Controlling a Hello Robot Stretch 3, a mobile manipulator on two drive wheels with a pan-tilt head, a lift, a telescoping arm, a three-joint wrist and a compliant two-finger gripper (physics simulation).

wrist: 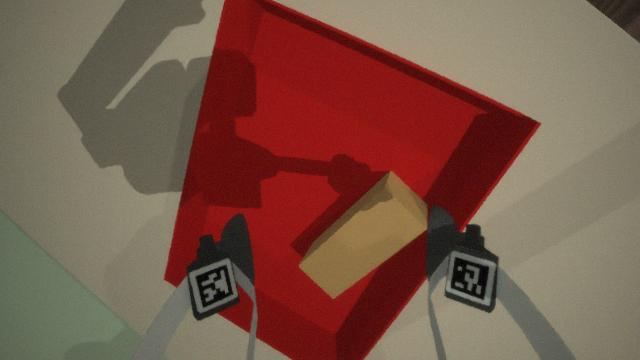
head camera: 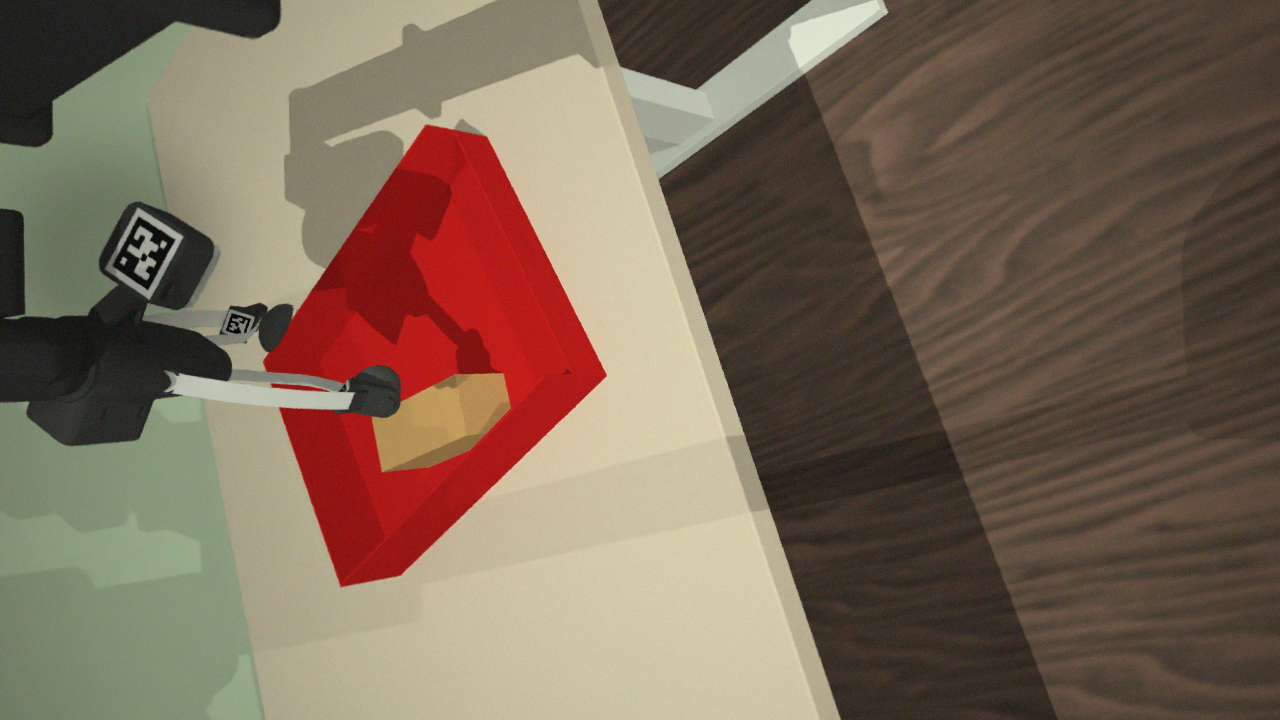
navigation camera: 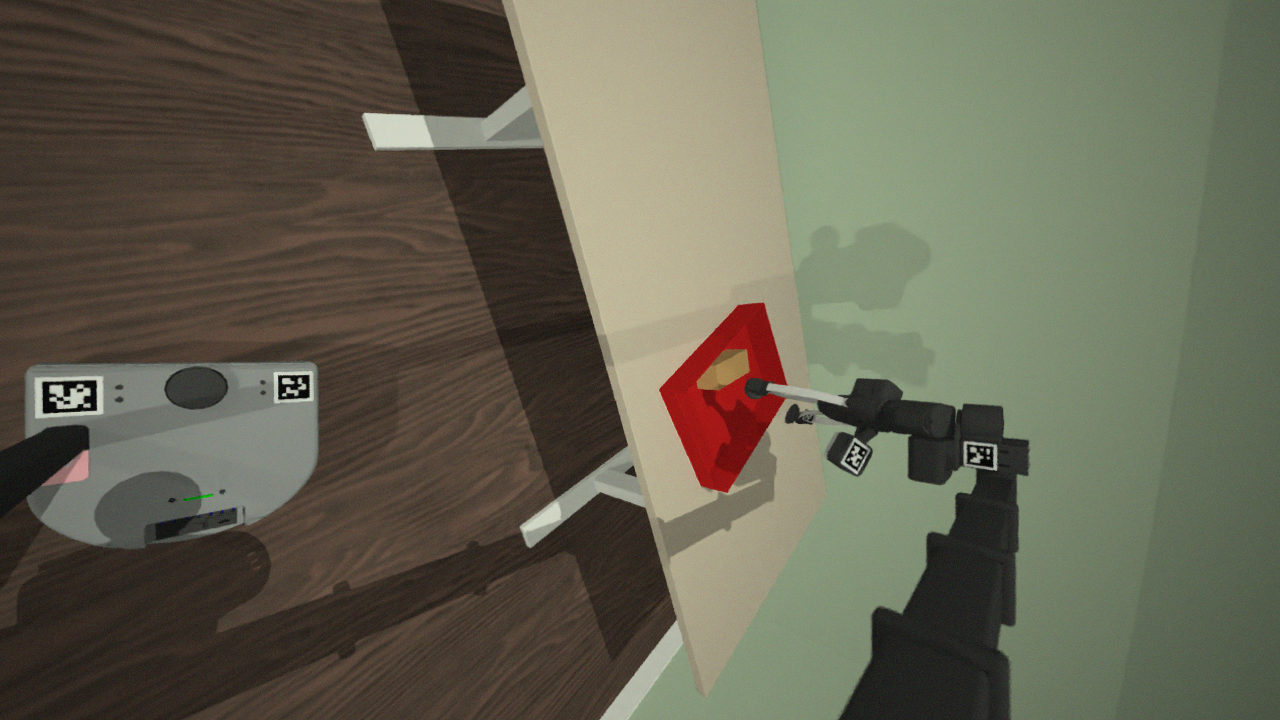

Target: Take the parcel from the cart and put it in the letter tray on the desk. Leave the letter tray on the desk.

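Pixels of known places: gripper, fingertip midpoint: point(head camera: 342, 358) point(navigation camera: 766, 400); robot's base, origin of the base link: point(navigation camera: 197, 385).
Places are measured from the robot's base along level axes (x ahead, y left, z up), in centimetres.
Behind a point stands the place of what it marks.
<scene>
The parcel point(head camera: 438, 425) @(z 77.5, x 3.5, y -74.3 cm) point(navigation camera: 723, 369) @(z 77.5, x 3.4, y -73.6 cm) point(wrist: 365, 245), a tan box, lies inside the red letter tray point(head camera: 537, 420) @(z 74.8, x 3.2, y -64.9 cm) point(navigation camera: 771, 344) @(z 77.7, x 8.9, y -94.5 cm) point(wrist: 480, 160), near one wall and turned at an angle to it. The tray sits on the cream desk point(head camera: 572, 626) @(z 72.1, x 20.0, y -64.5 cm) point(navigation camera: 662, 179) @(z 72.1, x 39.7, y -60.6 cm) point(wrist: 575, 75). My gripper point(head camera: 328, 359) @(z 87.3, x -2.2, y -72.9 cm) point(navigation camera: 775, 401) @(z 87.3, x -2.2, y -72.9 cm) point(wrist: 337, 234) @(z 87.3, x -2.2, y -72.9 cm) is open, its fingers spread wide and holding nothing. It is above the tray and apart from the parcel. In the head view one fingertip covers a small part of the parcel. The cart does not show in these views.
My arm point(navigation camera: 971, 555) @(z 120.4, x -8.3, y -39.0 cm) extends past the desk's end on the green wall's side. White desk legs point(head camera: 760, 80) point(navigation camera: 465, 129) stick out beyond the desk's edge over the dark wood floor point(head camera: 1074, 313) @(z 0.1, x -6.3, y -48.7 cm) point(navigation camera: 268, 223) @(z 0.0, x 35.4, y -10.9 cm). My grey base point(navigation camera: 268, 447) @(z 16.0, x -11.6, y -9.2 cm) stands on the floor at the left.
</scene>
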